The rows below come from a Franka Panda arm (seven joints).
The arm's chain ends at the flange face. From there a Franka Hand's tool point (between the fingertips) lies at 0.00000 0.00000 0.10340 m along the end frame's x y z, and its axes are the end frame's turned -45 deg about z.
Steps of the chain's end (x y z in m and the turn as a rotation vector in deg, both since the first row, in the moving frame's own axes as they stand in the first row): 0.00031 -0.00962 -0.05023 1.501 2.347 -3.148; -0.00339 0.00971 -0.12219 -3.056 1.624 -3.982; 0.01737 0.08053 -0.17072 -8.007 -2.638 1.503; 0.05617 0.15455 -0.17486 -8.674 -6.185 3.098; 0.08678 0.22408 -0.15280 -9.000 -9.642 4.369; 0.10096 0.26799 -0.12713 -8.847 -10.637 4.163
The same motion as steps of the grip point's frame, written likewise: 0.01196 -0.00564 -0.05035 -0.598 2.721 -3.148; -0.01088 0.01050 -0.12238 -3.309 -1.013 -3.982; -0.05828 0.07587 -0.17184 -3.796 -7.527 1.503; -0.08849 0.15165 -0.17664 -1.760 -10.507 3.098; -0.12061 0.21810 -0.15553 0.454 -13.182 4.369; -0.14263 0.25773 -0.13013 1.266 -13.777 4.163
